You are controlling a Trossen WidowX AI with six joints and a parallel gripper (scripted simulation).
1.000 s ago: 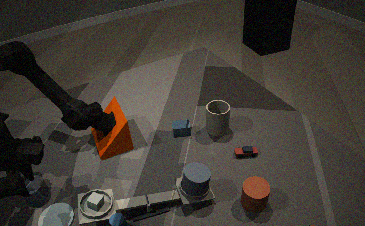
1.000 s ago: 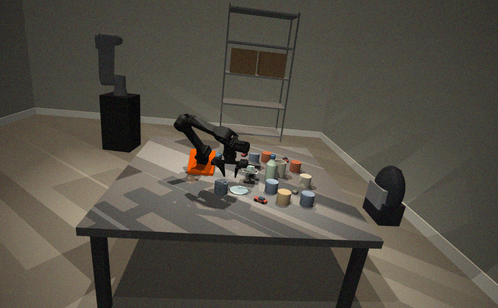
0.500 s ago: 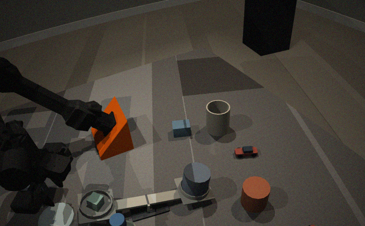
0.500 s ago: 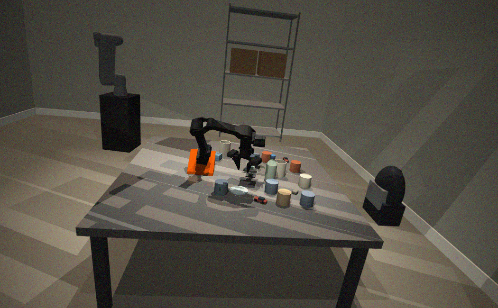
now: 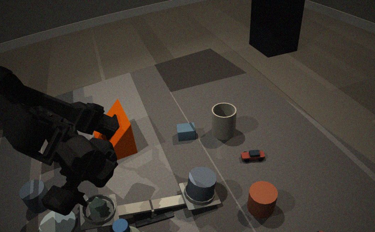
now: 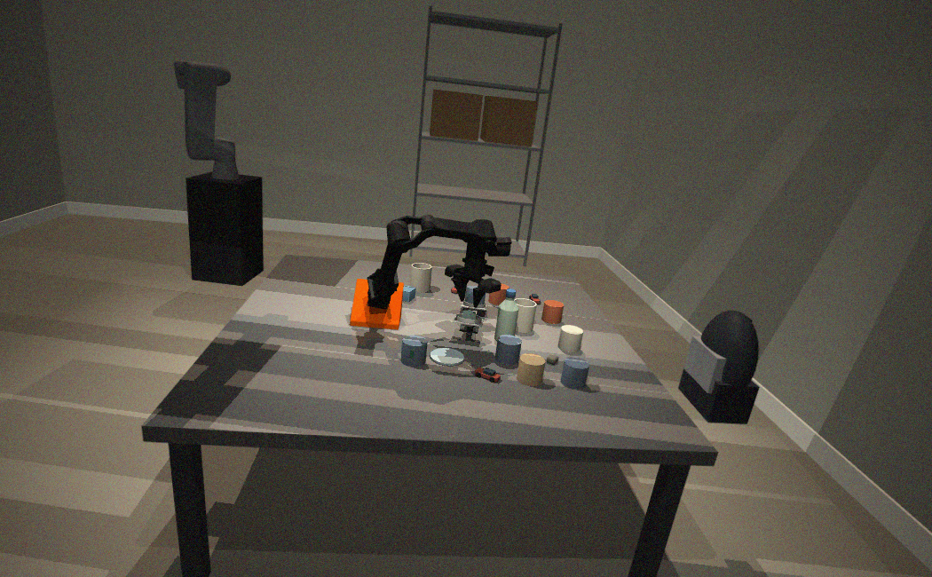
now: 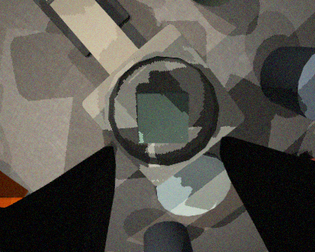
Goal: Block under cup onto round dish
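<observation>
The pale green block is 40 mm below my gripper tip. Also, from my gripper tip: blue block 230 mm behind, 310 mm to the left, 110 mm below; pale round dish 40 mm behind, 130 mm to the right, 120 mm below.
</observation>
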